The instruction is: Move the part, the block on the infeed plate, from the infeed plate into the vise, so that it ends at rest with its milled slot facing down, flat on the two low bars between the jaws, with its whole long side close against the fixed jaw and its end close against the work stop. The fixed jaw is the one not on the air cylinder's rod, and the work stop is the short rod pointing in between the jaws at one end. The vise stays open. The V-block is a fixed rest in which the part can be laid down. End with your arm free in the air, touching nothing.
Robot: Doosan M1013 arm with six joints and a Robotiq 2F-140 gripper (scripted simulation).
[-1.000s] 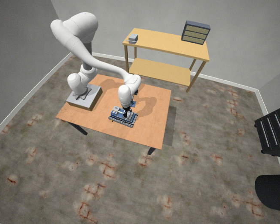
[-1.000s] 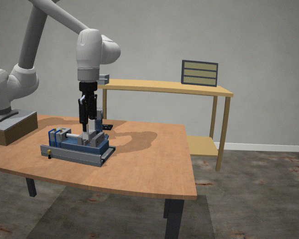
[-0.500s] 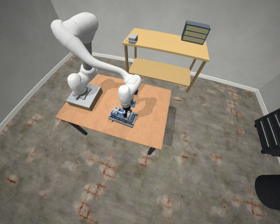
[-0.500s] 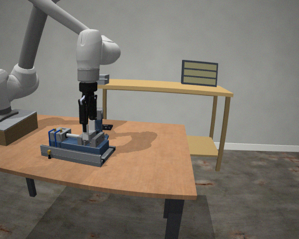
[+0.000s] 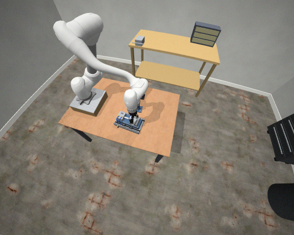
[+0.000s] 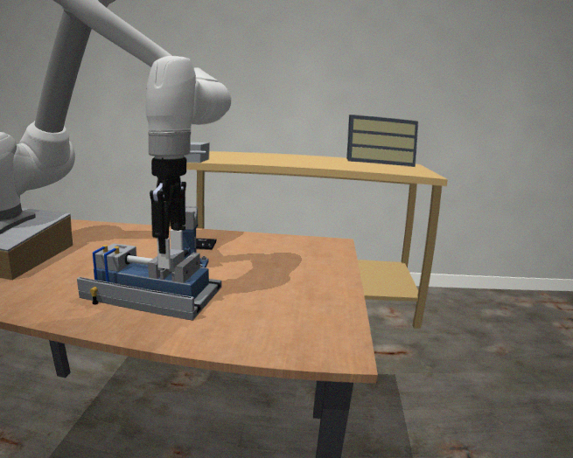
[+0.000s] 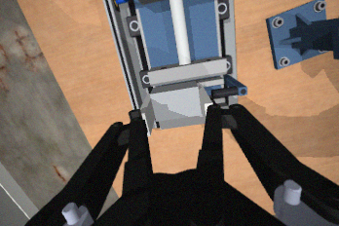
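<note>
My hand is 30 mm above the part. Also, from my hand: work stop 70 mm to the left, 30 mm below; moving jaw 30 mm behind, 20 mm to the left, 40 mm below; fixed jaw 30 mm ahead, 20 mm to the left, 40 mm below.
</note>
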